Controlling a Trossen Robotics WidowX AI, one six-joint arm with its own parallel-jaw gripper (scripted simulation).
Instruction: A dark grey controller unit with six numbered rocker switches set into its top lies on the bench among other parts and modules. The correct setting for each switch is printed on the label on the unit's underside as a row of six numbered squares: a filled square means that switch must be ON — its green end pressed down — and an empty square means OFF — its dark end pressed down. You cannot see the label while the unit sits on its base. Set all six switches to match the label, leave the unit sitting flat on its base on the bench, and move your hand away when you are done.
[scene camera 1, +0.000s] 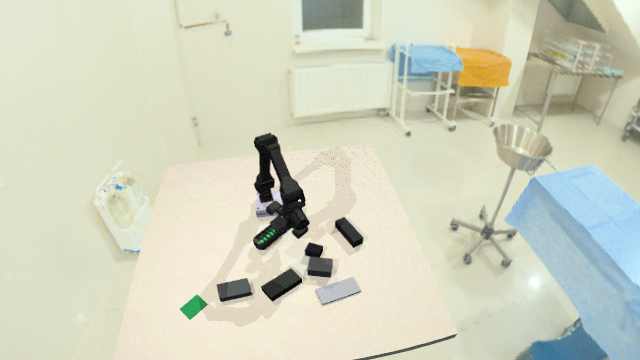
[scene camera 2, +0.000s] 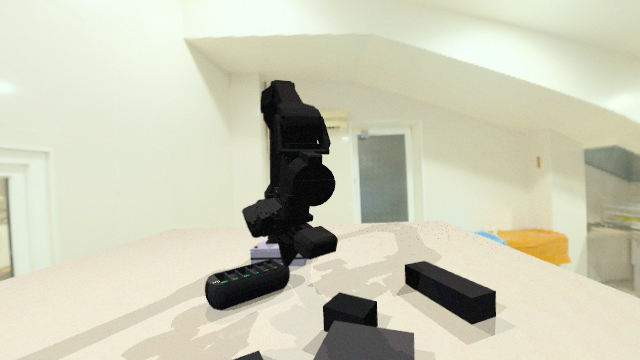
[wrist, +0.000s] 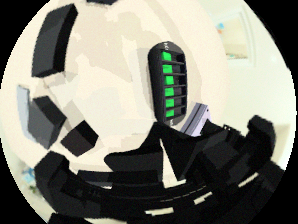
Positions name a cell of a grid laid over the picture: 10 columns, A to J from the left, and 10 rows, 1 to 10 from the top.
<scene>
My gripper (scene camera 2: E8) is shut and holds nothing. Further things: a black cube (scene camera 2: F9) and a light grey plate (scene camera 1: F8).
The black cube shows as well in the wrist view (wrist: C7). My gripper is seen too in the wrist view (wrist: F6). Scene camera 2 does not show the light grey plate: it is out of frame.
</scene>
